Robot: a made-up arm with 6 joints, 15 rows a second.
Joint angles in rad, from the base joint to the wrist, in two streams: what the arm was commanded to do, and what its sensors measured. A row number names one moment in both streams.
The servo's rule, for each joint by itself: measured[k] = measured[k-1] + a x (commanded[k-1-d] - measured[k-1]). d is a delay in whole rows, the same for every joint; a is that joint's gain. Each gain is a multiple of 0.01, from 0.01 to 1. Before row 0 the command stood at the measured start. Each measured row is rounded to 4 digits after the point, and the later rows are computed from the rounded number. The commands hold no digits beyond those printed.
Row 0, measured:
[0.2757 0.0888 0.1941 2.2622 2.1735 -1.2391]
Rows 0 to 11, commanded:
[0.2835 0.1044 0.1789 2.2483 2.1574 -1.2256]
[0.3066 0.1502 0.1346 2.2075 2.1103 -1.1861]
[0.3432 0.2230 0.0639 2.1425 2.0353 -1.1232]
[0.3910 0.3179 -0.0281 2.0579 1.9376 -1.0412]
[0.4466 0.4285 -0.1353 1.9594 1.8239 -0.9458]
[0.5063 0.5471 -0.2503 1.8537 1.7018 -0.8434]
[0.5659 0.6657 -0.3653 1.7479 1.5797 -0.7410]
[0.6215 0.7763 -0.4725 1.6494 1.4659 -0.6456]
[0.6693 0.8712 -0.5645 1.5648 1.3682 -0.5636]
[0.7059 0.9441 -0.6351 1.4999 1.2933 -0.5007]
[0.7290 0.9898 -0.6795 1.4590 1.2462 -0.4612]
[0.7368 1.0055 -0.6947 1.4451 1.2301 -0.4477]
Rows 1 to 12, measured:
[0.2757 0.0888 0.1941 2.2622 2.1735 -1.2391]
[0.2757 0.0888 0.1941 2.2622 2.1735 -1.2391]
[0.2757 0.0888 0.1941 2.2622 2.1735 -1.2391]
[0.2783 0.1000 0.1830 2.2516 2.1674 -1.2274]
[0.2876 0.1361 0.1477 2.2181 2.1457 -1.1915]
[0.3059 0.1987 0.0865 2.1606 2.1037 -1.1321]
[0.3340 0.2845 0.0028 2.0825 2.0406 -1.0530]
[0.3712 0.3882 -0.0980 1.9889 1.9583 -0.9597]
[0.4158 0.5026 -0.2092 1.8861 1.8608 -0.8585]
[0.4653 0.6200 -0.3232 1.7811 1.7540 -0.7563]
[0.5168 0.7325 -0.4322 1.6810 1.6445 -0.6600]
[0.5671 0.8324 -0.5288 1.5927 1.5395 -0.5761]
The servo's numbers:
d 3
a 0.33 0.72 0.73 0.76 0.38 0.87

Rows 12 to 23, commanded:
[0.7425 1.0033 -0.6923 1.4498 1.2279 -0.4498]
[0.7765 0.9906 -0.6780 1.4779 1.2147 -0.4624]
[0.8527 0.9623 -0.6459 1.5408 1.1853 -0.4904]
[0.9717 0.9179 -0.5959 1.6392 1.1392 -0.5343]
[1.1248 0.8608 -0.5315 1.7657 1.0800 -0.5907]
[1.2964 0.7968 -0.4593 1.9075 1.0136 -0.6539]
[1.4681 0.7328 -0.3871 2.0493 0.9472 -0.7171]
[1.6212 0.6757 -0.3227 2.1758 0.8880 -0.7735]
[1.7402 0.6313 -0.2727 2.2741 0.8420 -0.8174]
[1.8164 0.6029 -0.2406 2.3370 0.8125 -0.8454]
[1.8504 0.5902 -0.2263 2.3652 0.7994 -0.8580]
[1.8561 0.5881 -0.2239 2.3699 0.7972 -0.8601]
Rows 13 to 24, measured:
[0.6129 0.9128 -0.6064 1.5222 1.4459 -0.5105]
[0.6512 0.9682 -0.6598 1.4742 1.3700 -0.4676]
[0.6794 0.9951 -0.6853 1.4521 1.3168 -0.4503]
[0.7002 1.0010 -0.6904 1.4504 1.2830 -0.4499]
[0.7254 0.9935 -0.6813 1.4713 1.2570 -0.4608]
[0.7674 0.9710 -0.6555 1.5241 1.2298 -0.4866]
[0.8348 0.9328 -0.6120 1.6116 1.1954 -0.5281]
[0.9305 0.8810 -0.5532 1.7287 1.1515 -0.5826]
[1.0512 0.8204 -0.4847 1.8646 1.0991 -0.6446]
[1.1888 0.7573 -0.4135 2.0050 1.0414 -0.7077]
[1.3315 0.6985 -0.3472 2.1348 0.9831 -0.7649]
[1.4664 0.6501 -0.2928 2.2407 0.9295 -0.8106]

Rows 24 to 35, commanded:
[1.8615 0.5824 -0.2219 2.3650 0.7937 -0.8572]
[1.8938 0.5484 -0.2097 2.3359 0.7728 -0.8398]
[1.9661 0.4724 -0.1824 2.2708 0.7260 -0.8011]
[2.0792 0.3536 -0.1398 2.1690 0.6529 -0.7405]
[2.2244 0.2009 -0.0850 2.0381 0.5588 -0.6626]
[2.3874 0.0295 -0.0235 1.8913 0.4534 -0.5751]
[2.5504 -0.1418 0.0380 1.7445 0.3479 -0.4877]
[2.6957 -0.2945 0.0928 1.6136 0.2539 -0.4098]
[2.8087 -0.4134 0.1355 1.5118 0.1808 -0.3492]
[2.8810 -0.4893 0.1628 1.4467 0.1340 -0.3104]
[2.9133 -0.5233 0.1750 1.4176 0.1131 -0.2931]
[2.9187 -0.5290 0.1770 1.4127 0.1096 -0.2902]
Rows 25 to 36, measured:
[1.5819 0.6161 -0.2547 2.3139 0.8850 -0.8409]
[1.6705 0.5975 -0.2340 2.3529 0.8525 -0.8558]
[1.7317 0.5907 -0.2266 2.3658 0.8315 -0.8595]
[1.7745 0.5847 -0.2232 2.3652 0.8171 -0.8575]
[1.8139 0.5586 -0.2133 2.3429 0.8003 -0.8421]
[1.8641 0.4965 -0.1907 2.2881 0.7721 -0.8064]
[1.9351 0.3936 -0.1535 2.1976 0.7268 -0.7491]
[2.0306 0.2549 -0.1035 2.0764 0.6630 -0.6738]
[2.1483 0.0926 -0.0451 1.9357 0.5834 -0.5879]
[2.2810 -0.0762 0.0156 1.7904 0.4939 -0.5007]
[2.4179 -0.2334 0.0720 1.6560 0.4027 -0.4216]
[2.5469 -0.3630 0.1184 1.5464 0.3184 -0.3586]

